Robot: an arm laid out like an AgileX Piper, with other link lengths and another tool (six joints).
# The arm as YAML. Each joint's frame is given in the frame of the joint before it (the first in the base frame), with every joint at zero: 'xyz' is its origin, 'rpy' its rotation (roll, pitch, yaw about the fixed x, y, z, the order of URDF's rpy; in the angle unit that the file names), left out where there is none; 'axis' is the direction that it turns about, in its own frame. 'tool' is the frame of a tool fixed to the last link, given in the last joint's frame.
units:
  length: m
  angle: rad
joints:
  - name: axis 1
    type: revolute
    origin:
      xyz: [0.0, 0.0, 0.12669]
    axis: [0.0, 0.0, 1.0]
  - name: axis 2
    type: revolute
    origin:
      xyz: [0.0, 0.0, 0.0]
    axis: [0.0, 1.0, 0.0]
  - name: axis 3
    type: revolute
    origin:
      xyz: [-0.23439, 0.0, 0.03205]
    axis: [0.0, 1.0, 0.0]
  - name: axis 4
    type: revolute
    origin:
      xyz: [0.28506, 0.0, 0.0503]
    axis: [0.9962, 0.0, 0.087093]
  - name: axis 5
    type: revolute
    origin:
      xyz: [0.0, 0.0, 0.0]
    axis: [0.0, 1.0, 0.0]
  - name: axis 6
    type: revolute
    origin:
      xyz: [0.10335, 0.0, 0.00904]
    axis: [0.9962, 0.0, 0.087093]
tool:
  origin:
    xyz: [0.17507, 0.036, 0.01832]
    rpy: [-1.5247, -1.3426, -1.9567]
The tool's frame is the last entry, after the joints.
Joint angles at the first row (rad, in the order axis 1, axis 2, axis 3, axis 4, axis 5, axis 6):
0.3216, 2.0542, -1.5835, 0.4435, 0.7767, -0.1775
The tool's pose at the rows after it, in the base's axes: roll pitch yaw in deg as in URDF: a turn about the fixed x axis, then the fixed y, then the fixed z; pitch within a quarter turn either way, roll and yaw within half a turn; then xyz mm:
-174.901 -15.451 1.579 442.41 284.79 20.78
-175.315 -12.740 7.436 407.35 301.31 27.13
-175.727 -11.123 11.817 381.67 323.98 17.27
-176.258 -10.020 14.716 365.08 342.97 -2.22
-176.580 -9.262 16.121 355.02 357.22 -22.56
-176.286 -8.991 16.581 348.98 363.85 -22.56
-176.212 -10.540 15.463 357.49 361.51 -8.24
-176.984 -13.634 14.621 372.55 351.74 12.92
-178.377 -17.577 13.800 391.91 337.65 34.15
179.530 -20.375 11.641 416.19 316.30 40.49
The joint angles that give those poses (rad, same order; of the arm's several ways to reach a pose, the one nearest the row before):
0.3285, 2.0138, -1.5835, 0.4435, 0.8905, -0.1936
0.3700, 1.9894, -1.5835, 0.4455, 0.9802, -0.2199
0.4317, 2.0065, -1.5815, 0.4456, 0.9945, -0.2283
0.4851, 2.0488, -1.5815, 0.4456, 0.9726, -0.2331
0.5242, 2.0947, -1.5815, 0.4495, 0.9375, -0.2331
0.5403, 2.0961, -1.5815, 0.4547, 0.9375, -0.2275
0.5316, 2.0658, -1.5835, 0.4441, 0.9375, -0.2110
0.5117, 2.0160, -1.5835, 0.4132, 0.9353, -0.2022
0.4865, 1.9662, -1.5835, 0.3714, 0.9219, -0.1977
0.4518, 1.9484, -1.5835, 0.3176, 0.8929, -0.1744

